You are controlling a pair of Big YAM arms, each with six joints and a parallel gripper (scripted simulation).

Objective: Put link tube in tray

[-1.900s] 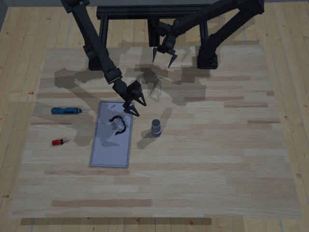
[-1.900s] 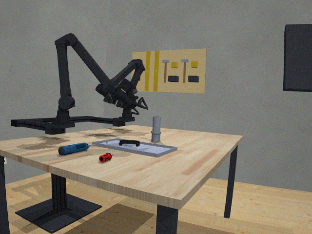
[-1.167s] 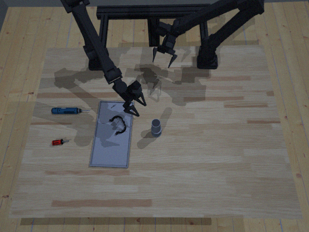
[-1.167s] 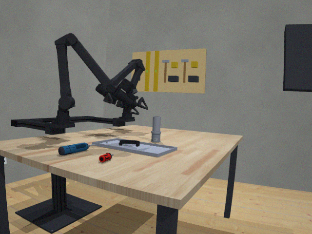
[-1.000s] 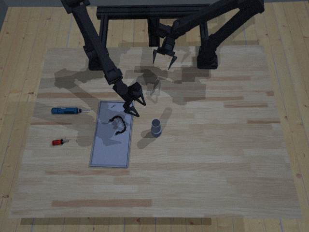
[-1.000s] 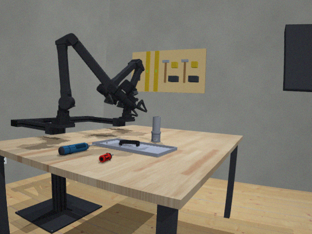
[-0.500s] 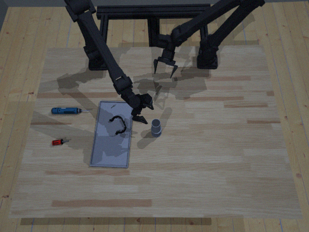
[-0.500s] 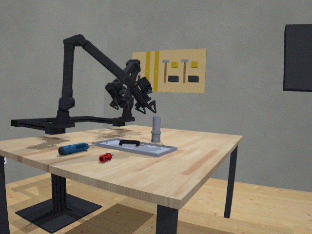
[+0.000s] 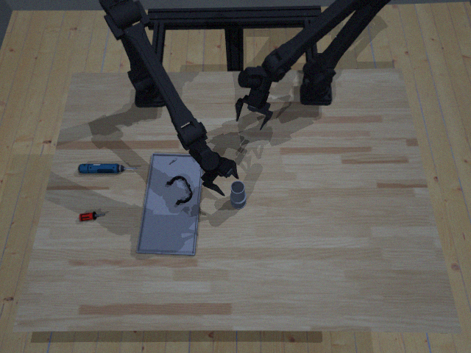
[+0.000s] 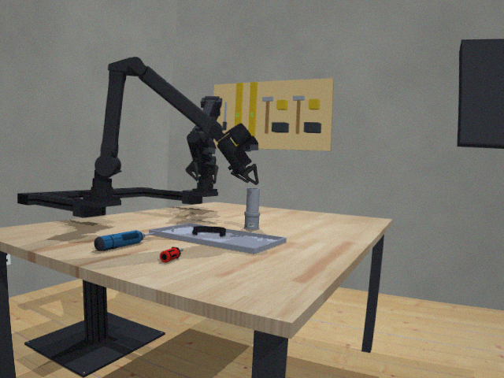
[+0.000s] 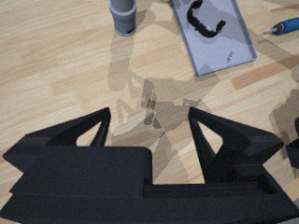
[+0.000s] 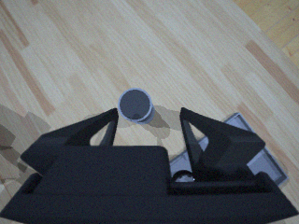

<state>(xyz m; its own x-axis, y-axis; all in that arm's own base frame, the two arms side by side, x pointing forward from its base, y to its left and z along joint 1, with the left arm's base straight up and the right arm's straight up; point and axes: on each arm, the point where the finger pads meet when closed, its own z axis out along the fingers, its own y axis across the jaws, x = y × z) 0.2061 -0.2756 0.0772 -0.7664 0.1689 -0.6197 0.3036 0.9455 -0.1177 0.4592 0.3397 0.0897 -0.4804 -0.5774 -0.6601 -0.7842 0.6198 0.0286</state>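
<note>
My right gripper is now 3 cm to the right of the grey link tube and 8 cm above it. Also, from my right hand: tray 1 cm behind, 24 cm to the right, 18 cm below; small thin piece 19 cm behind, 24 cm to the right, 18 cm below; joint module 3 cm to the left, 16 cm below.
</note>
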